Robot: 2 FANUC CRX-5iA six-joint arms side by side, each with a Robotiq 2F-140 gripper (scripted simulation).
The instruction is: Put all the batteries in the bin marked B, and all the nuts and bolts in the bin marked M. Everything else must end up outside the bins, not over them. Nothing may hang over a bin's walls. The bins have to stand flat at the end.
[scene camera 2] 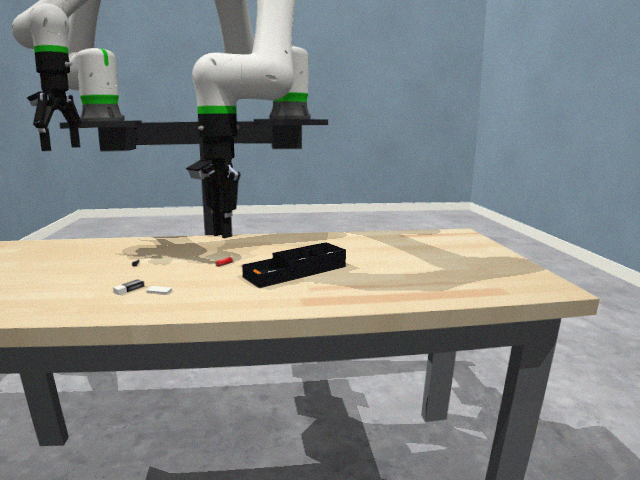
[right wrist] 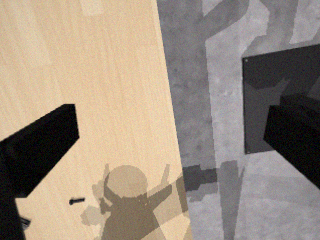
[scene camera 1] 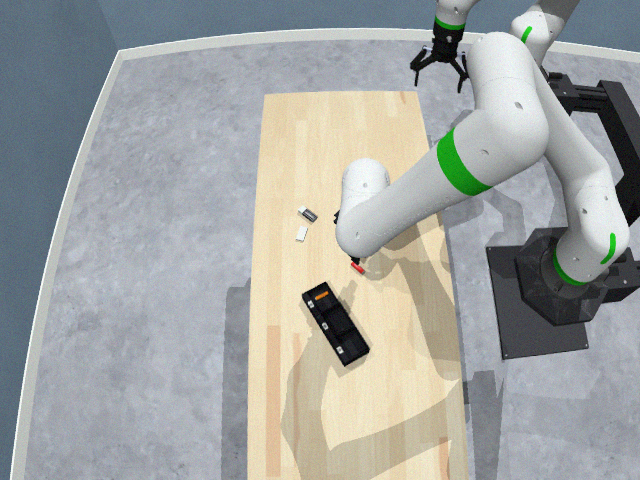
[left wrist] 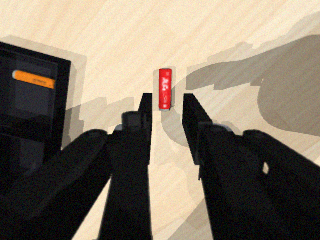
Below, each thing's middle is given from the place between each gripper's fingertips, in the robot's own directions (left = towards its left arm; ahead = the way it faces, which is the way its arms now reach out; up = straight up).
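My left gripper (scene camera 2: 223, 236): 90 mm above the black three-part bin block (scene camera 2: 287, 265), 70 mm short of it, 180 mm to the right of it.
My right hand (scene camera 2: 62, 149): 28 cm above the black three-part bin block, 33 cm short of it, 71 cm to the right of it. By its middle, the block is nearer to my left gripper than to my right hand.
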